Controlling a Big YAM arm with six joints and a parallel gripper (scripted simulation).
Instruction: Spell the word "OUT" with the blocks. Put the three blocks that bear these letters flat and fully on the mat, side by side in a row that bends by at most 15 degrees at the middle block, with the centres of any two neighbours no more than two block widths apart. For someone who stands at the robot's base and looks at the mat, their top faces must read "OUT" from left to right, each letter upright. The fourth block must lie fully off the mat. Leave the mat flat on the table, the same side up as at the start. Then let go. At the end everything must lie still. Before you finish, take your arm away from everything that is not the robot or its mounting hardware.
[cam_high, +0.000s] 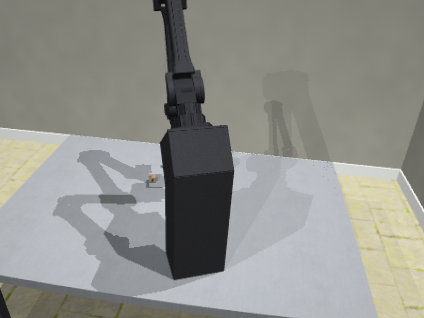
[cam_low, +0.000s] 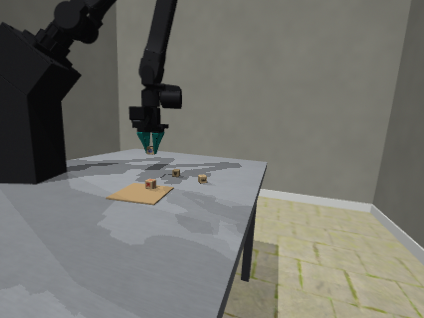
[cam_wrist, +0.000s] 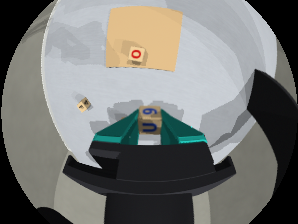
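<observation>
Now: the tan mat 110 mm below my hand, 90 mm to the right of it and 60 mm ahead of it.
</observation>
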